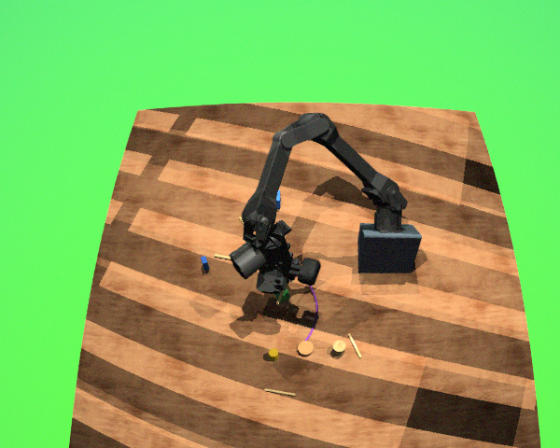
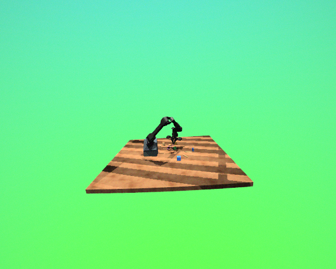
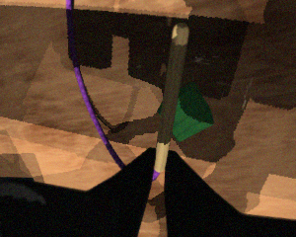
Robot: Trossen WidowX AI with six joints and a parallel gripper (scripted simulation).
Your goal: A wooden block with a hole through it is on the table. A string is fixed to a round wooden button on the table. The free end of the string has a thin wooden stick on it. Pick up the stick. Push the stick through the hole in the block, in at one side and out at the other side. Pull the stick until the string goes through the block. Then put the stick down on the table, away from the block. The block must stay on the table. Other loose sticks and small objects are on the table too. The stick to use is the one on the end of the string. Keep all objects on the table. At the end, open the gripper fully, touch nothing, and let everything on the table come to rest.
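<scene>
The thin wooden stick lies 1 cm ahead of my gripper tip and 1 cm to the left of it. Also, from my gripper tip: yellow cylinder: 5 cm ahead, 18 cm to the left, 5 cm below; green block: 1 cm ahead, 1 cm to the left, 5 cm below; round wooden button: 3 cm behind, 17 cm to the left, 6 cm below.
</scene>
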